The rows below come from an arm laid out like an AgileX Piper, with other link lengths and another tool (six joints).
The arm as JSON. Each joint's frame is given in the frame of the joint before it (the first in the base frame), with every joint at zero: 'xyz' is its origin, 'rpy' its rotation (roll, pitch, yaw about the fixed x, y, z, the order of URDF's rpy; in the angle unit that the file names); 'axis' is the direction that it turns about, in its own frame. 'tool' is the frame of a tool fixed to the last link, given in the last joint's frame.
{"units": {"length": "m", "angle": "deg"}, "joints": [
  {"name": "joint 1", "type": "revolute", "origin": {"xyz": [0.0, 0.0, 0.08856], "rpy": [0.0, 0.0, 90.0]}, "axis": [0.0, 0.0, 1.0]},
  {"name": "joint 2", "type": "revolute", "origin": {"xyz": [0.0, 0.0, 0.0], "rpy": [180.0, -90.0, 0.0]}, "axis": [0.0, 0.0, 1.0]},
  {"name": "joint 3", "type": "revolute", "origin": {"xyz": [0.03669, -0.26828, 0.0], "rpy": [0.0, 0.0, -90.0]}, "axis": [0.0, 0.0, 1.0]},
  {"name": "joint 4", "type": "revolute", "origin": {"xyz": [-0.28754, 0.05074, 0.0], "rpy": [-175.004, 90.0, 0.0]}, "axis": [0.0, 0.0, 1.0]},
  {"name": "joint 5", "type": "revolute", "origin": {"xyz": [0.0, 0.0, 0.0], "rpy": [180.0, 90.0, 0.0]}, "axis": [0.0, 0.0, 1.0]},
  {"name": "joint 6", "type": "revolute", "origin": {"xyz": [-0.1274, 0.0, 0.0], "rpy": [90.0, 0.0, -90.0]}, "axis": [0.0, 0.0, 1.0]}
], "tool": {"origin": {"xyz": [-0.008, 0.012, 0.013], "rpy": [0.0, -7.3, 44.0]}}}
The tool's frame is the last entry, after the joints.
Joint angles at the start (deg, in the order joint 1, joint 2, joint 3, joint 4, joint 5, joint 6): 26.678, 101.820, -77.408, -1.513, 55.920, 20.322
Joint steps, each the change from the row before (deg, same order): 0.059, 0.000, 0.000, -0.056, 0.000, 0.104; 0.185, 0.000, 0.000, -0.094, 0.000, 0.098; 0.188, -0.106, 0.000, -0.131, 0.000, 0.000; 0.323, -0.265, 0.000, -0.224, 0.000, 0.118; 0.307, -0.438, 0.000, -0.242, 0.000, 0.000; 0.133, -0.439, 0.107, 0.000, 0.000, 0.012; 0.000, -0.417, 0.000, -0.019, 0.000, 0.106; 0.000, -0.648, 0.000, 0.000, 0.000, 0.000; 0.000, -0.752, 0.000, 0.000, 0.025, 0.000; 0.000, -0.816, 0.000, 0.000, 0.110, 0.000; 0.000, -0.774, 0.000, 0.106, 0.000, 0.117; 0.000, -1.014, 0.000, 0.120, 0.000, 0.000; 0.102, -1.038, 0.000, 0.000, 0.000, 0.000; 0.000, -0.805, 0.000, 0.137, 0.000, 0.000; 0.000, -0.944, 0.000, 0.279, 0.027, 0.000; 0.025, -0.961, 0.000, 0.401, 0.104, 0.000
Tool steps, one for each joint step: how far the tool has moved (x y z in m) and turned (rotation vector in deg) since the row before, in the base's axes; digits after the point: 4 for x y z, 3 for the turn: -0.0001, 0.0003, 0.0000, -0.023, -0.014, -0.023; -0.0005, 0.0010, 0.0000, -0.056, -0.031, 0.121; -0.0006, 0.0010, 0.0008, -0.062, -0.151, 0.231; -0.0011, 0.0016, 0.0019, -0.038, -0.321, 0.283; -0.0012, 0.0014, 0.0032, 0.000, -0.494, 0.385; -0.0012, 0.0005, 0.0026, 0.158, -0.292, 0.121; -0.0003, -0.0002, 0.0031, 0.206, -0.366, -0.096; -0.0006, -0.0003, 0.0047, 0.303, -0.573, 0.000; -0.0008, -0.0004, 0.0055, 0.340, -0.643, -0.001; -0.0011, -0.0006, 0.0058, 0.329, -0.625, -0.004; -0.0010, -0.0003, 0.0056, 0.487, -0.622, -0.139; -0.0015, -0.0005, 0.0073, 0.577, -0.842, -0.030; -0.0018, -0.0001, 0.0075, 0.486, -0.917, 0.102; -0.0014, -0.0004, 0.0058, 0.496, -0.648, -0.029; -0.0018, -0.0004, 0.0067, 0.671, -0.682, -0.057; -0.0023, -0.0002, 0.0067, 0.750, -0.572, -0.051
